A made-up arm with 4 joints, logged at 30 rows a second.
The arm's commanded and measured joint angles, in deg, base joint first. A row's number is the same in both.
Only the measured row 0 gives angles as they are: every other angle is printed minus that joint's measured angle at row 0.
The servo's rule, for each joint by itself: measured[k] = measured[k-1] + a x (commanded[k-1-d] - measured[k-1]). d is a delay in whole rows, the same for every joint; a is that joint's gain. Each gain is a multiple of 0.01, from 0.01 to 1. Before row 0 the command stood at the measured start. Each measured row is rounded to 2 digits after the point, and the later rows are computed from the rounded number. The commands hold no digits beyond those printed.
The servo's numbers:
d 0
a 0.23 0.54 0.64 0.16
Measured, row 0:
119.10 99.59 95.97 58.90
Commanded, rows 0 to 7:
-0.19 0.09 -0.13 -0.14
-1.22 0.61 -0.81 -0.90
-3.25 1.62 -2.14 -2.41
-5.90 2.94 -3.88 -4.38
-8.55 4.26 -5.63 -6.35
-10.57 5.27 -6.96 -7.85
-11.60 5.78 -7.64 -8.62
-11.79 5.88 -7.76 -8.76
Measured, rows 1 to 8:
-0.04 0.05 -0.08 -0.02
-0.31 0.35 -0.55 -0.16
-0.99 1.04 -1.57 -0.52
-2.12 2.07 -3.05 -1.14
-3.60 3.25 -4.70 -1.97
-5.20 4.34 -6.15 -2.91
-6.67 5.12 -7.10 -3.82
-7.85 5.53 -7.52 -4.61

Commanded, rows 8 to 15:
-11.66 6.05 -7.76 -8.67
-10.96 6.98 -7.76 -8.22
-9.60 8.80 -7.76 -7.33
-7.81 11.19 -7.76 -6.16
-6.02 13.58 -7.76 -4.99
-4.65 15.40 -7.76 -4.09
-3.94 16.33 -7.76 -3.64
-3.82 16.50 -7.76 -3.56
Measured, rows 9 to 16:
-8.73 5.81 -7.67 -5.26
-9.24 6.44 -7.73 -5.73
-9.32 7.71 -7.75 -5.99
-8.97 9.59 -7.76 -6.02
-8.29 11.74 -7.76 -5.86
-7.45 13.72 -7.76 -5.58
-6.64 15.13 -7.76 -5.27
-5.99 15.87 -7.76 -5.00

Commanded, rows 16 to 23:
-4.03 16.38 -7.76 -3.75
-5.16 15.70 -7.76 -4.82
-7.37 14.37 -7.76 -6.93
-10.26 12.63 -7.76 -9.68
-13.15 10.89 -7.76 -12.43
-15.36 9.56 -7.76 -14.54
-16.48 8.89 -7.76 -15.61
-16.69 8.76 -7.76 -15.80
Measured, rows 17 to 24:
-5.54 16.15 -7.76 -4.80
-5.45 15.91 -7.76 -4.80
-5.89 15.08 -7.76 -5.14
-6.90 13.76 -7.76 -5.87
-8.34 12.21 -7.76 -6.92
-9.95 10.78 -7.76 -8.14
-11.45 9.76 -7.76 -9.34
-12.66 9.22 -7.76 -10.37

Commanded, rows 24 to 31:
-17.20 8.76 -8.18 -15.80
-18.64 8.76 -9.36 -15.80
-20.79 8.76 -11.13 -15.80
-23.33 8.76 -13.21 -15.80
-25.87 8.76 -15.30 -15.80
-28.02 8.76 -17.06 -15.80
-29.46 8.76 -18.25 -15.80
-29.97 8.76 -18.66 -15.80
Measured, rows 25 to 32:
-13.70 8.97 -8.03 -11.24
-14.84 8.86 -8.88 -11.97
-16.21 8.81 -10.32 -12.58
-17.85 8.78 -12.17 -13.10
-19.69 8.77 -14.17 -13.53
-21.61 8.76 -16.02 -13.89
-23.42 8.76 -17.45 -14.20
-24.93 8.76 -18.22 -14.46

